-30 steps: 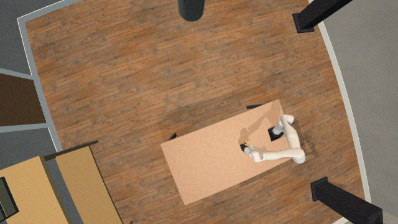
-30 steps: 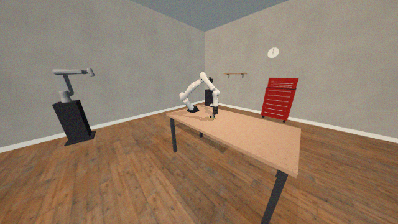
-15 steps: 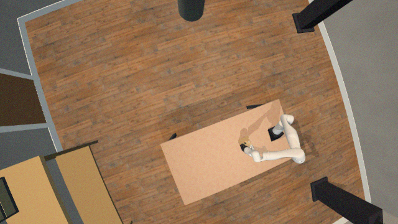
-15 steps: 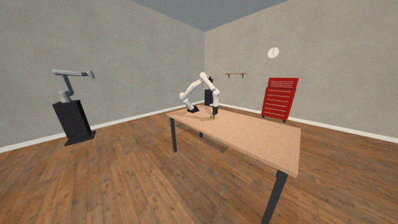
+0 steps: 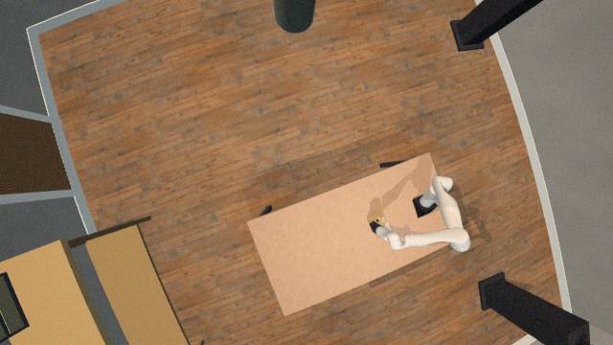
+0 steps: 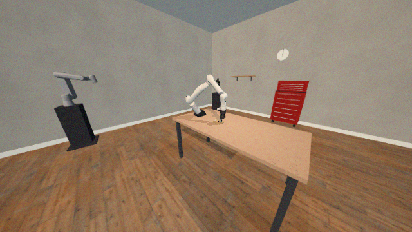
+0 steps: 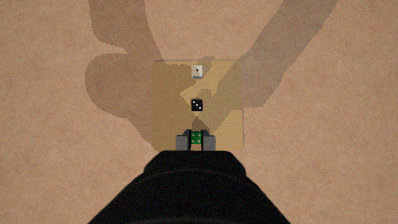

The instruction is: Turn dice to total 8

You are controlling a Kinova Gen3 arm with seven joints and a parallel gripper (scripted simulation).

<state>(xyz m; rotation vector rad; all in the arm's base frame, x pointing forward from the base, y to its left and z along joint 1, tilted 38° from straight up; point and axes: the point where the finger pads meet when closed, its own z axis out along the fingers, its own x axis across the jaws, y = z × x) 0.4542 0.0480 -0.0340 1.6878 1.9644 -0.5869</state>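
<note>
My hand is 1 cm above the green die. Round my hand: black die 5 cm behind, 2 cm below, 1 cm to the right; tan mat 5 cm behind, 3 cm below, 1 cm to the right; white die 10 cm behind, 2 cm below, 1 cm to the right.
</note>
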